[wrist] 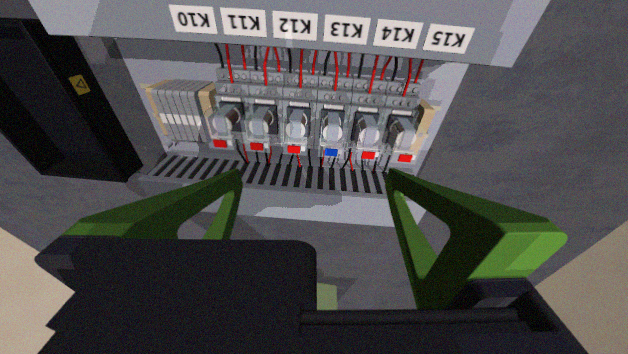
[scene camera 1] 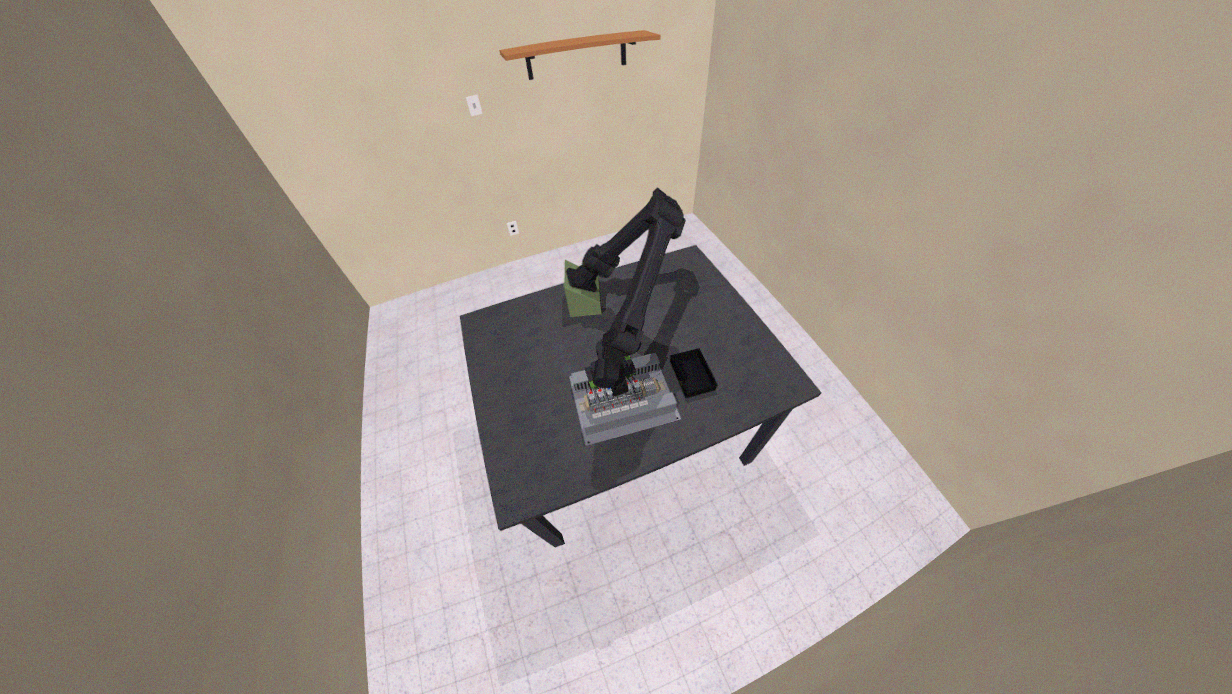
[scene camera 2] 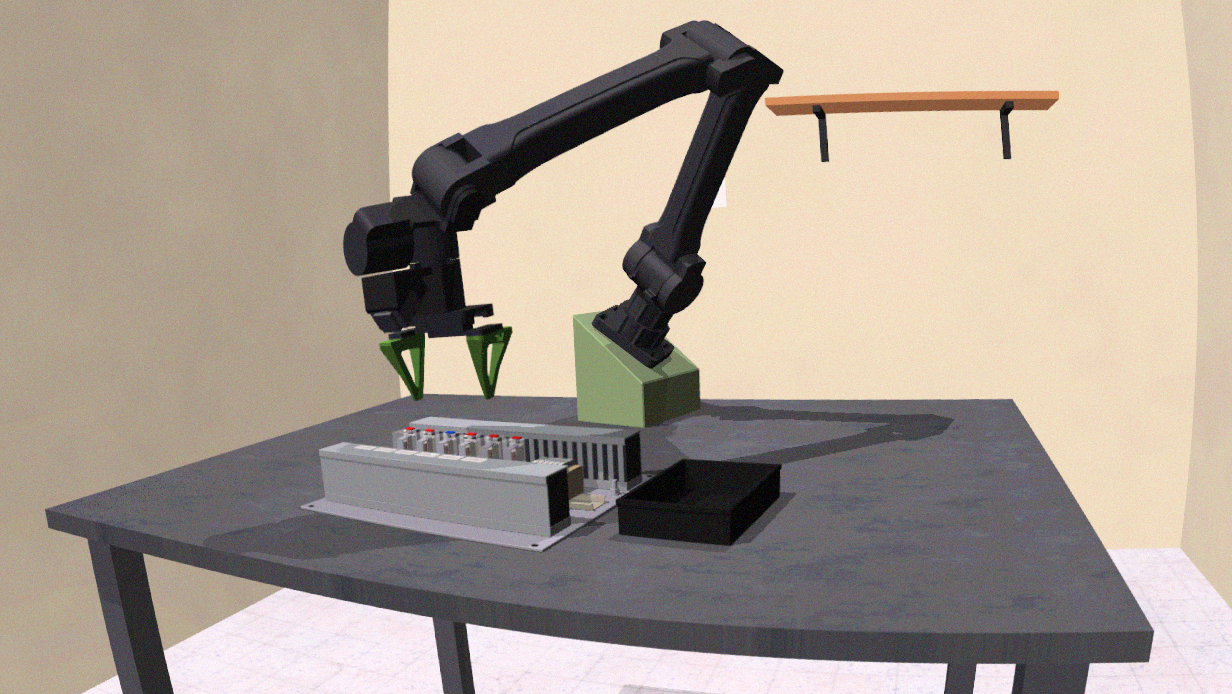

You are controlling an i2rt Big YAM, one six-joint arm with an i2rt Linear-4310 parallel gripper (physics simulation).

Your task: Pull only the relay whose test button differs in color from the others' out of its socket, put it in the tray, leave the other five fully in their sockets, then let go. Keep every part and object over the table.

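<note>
The relay with the blue test button sits in the row of six, fourth from the left in the wrist view, under label K13. The other five relays, such as the one next to it, have red buttons and sit in their sockets. My gripper is open and empty, above the relay row, with its fingertips spread along the row's direction. In the wrist view the tips appear just below the buttons, over the slotted duct. The black tray stands beside the panel and looks empty.
A tall grey duct with labels K10 to K15 runs along one side of the relays; a slotted duct runs along the other. Terminal blocks stand at the row's tray end. The table carries everything.
</note>
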